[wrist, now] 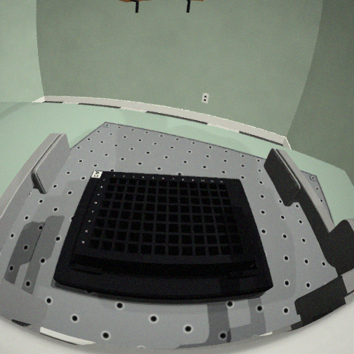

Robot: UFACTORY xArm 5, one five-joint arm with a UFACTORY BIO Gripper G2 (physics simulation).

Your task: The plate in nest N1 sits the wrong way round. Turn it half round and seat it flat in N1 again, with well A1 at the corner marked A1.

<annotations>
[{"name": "gripper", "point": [170, 146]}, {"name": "black well plate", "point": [158, 224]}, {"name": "black nest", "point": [145, 285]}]
</annotations>
